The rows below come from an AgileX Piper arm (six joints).
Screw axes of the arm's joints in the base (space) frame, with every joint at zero. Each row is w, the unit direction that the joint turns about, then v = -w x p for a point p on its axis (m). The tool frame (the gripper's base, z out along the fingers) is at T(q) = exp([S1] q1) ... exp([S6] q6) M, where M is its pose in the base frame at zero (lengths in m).
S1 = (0, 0, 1, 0, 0, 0)
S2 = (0, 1, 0, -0.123, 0, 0)
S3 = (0, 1, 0, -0.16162, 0, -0.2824)
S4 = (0.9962, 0, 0.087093, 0, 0.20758, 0)
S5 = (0, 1, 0, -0.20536, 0, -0.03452)
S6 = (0.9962, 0, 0.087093, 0, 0.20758, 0)
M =
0.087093 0 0.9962 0.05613
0 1 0 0
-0.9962 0 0.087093 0.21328
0 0 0 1
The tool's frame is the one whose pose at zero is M.
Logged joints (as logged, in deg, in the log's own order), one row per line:
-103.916, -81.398, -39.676, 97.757, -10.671, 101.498
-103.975, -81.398, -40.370, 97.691, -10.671, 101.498
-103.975, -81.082, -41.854, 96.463, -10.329, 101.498
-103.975, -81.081, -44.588, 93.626, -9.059, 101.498
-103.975, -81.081, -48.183, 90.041, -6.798, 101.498
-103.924, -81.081, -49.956, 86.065, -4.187, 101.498
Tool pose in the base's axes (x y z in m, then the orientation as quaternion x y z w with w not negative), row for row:
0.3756, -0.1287, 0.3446, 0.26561, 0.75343, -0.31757, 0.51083
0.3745, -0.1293, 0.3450, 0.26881, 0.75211, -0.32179, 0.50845
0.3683, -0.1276, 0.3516, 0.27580, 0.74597, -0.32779, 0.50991
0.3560, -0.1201, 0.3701, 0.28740, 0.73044, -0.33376, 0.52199
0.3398, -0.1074, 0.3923, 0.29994, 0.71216, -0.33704, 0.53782
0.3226, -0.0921, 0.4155, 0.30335, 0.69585, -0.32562, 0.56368
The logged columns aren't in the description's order. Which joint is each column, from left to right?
Columns, left to right: q6, q3, q5, q2, q1, q4.
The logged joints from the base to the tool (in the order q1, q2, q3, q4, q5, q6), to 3 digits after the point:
-10.671, 97.757, -81.398, 101.498, -39.676, -103.916
-10.671, 97.691, -81.398, 101.498, -40.370, -103.975
-10.329, 96.463, -81.082, 101.498, -41.854, -103.975
-9.059, 93.626, -81.081, 101.498, -44.588, -103.975
-6.798, 90.041, -81.081, 101.498, -48.183, -103.975
-4.187, 86.065, -81.081, 101.498, -49.956, -103.924

